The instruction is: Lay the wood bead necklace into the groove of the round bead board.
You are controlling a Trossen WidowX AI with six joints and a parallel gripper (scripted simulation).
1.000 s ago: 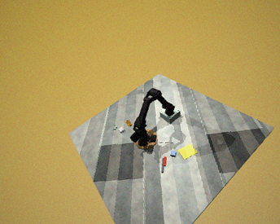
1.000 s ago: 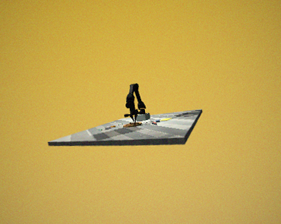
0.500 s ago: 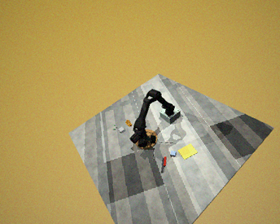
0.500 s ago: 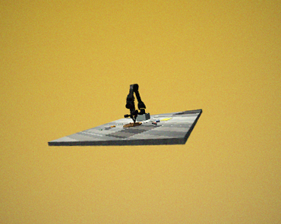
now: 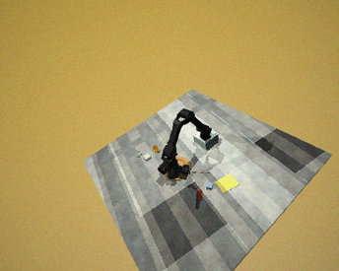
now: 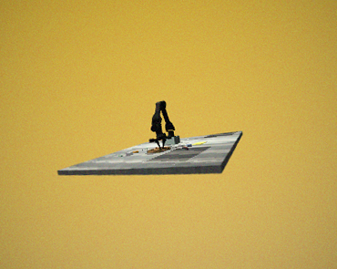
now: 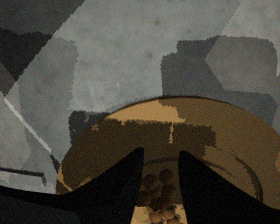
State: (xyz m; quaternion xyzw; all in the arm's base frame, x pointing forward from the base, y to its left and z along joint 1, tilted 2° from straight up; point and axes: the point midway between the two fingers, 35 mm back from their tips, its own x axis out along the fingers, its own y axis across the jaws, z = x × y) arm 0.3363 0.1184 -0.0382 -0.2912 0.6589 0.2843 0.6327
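Right now my gripper tip is 6 cm to the left of the round bead board, 3 cm past it and 1 cm above it. From my gripper tip the other things lie so: thin grey stick (15 cm behind, 7 cm to the left, 1 cm below); then red-handled tool (21 cm to the left, 3 cm behind, 1 cm below); then small blue block (19 cm to the left, 13 cm behind, 1 cm below).
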